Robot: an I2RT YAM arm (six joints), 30 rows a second.
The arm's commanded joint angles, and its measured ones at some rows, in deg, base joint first. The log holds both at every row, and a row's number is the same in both.
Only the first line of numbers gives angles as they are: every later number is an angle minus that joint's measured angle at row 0.
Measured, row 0:
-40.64, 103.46, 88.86, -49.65, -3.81, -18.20
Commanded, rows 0 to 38:
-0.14, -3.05, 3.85, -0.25, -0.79, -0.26
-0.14, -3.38, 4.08, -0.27, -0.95, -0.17
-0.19, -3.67, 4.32, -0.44, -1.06, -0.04
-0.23, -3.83, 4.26, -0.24, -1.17, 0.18
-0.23, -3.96, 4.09, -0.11, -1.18, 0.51
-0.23, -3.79, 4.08, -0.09, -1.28, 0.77
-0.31, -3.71, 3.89, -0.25, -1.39, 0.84
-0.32, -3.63, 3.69, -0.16, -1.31, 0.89
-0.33, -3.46, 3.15, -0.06, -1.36, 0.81
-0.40, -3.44, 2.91, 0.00, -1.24, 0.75
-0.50, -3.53, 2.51, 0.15, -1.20, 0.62
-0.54, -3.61, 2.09, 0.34, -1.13, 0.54
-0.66, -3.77, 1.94, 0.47, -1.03, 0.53
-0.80, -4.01, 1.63, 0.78, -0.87, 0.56
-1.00, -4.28, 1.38, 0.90, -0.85, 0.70
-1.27, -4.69, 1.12, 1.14, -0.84, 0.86
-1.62, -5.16, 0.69, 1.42, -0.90, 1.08
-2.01, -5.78, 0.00, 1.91, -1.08, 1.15
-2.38, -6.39, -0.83, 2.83, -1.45, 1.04
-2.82, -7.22, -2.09, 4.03, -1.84, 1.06
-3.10, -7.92, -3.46, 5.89, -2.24, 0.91
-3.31, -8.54, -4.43, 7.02, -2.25, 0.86
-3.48, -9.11, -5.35, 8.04, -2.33, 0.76
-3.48, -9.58, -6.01, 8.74, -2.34, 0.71
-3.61, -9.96, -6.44, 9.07, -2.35, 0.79
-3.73, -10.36, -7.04, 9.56, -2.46, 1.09
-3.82, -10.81, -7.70, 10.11, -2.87, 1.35
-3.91, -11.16, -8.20, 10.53, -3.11, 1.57
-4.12, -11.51, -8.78, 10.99, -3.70, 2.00
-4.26, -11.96, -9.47, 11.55, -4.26, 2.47
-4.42, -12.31, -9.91, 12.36, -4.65, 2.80
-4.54, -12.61, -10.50, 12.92, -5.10, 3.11
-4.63, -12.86, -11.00, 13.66, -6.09, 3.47
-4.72, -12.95, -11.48, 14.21, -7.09, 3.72
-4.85, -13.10, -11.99, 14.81, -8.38, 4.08
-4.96, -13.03, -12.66, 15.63, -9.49, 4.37
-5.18, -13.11, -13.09, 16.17, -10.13, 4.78
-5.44, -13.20, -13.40, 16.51, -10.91, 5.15
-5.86, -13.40, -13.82, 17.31, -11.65, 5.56
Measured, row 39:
-5.12, -11.48, -12.02, 12.46, -7.68, 3.52
